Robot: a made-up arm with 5 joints. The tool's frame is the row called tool.
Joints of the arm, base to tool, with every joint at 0 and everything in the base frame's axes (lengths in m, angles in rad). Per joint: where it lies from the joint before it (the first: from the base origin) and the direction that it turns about. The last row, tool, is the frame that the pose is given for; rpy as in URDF.
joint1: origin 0.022 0.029 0.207 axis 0 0 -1
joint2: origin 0.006 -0.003 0.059 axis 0 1 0
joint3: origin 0.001 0.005 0.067 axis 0 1 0
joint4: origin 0.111 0.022 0.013 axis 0 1 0
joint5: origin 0.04 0.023 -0.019 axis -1 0 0
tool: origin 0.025 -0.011 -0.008 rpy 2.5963 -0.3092 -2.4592
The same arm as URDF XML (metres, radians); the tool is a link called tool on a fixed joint. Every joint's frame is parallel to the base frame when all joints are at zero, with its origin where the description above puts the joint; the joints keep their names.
<robot name="arm">
  <joint name="joint1" type="continuous">
    <parent link="base_link"/>
    <child link="link1"/>
    <origin xyz="0.0220 0.0290 0.2070" rpy="0.0000 0.0000 0.0000"/>
    <axis xyz="0 0 -1"/>
  </joint>
  <joint name="joint2" type="continuous">
    <parent link="link1"/>
    <child link="link2"/>
    <origin xyz="0.0060 -0.0030 0.0590" rpy="0.0000 0.0000 0.0000"/>
    <axis xyz="0 1 0"/>
  </joint>
  <joint name="joint3" type="continuous">
    <parent link="link2"/>
    <child link="link3"/>
    <origin xyz="0.0010 0.0050 0.0670" rpy="0.0000 0.0000 0.0000"/>
    <axis xyz="0 1 0"/>
  </joint>
  <joint name="joint4" type="continuous">
    <parent link="link3"/>
    <child link="link4"/>
    <origin xyz="0.1110 0.0220 0.0130" rpy="0.0000 0.0000 0.0000"/>
    <axis xyz="0 1 0"/>
  </joint>
  <joint name="joint5" type="continuous">
    <parent link="link4"/>
    <child link="link5"/>
    <origin xyz="0.0400 0.0230 -0.0190" rpy="0.0000 0.0000 0.0000"/>
    <axis xyz="-1 0 0"/>
  </joint>
  <joint name="tool_joint" type="fixed">
    <parent link="link5"/>
    <child link="tool"/>
    <origin xyz="0.0250 -0.0110 -0.0080" rpy="2.5963 -0.3092 -2.4592"/>
  </joint>
  <link name="base_link"/>
  <link name="link1"/>
  <link name="link2"/>
  <link name="link3"/>
  <link name="link4"/>
  <link name="link5"/>
  <link name="tool"/>
</robot>

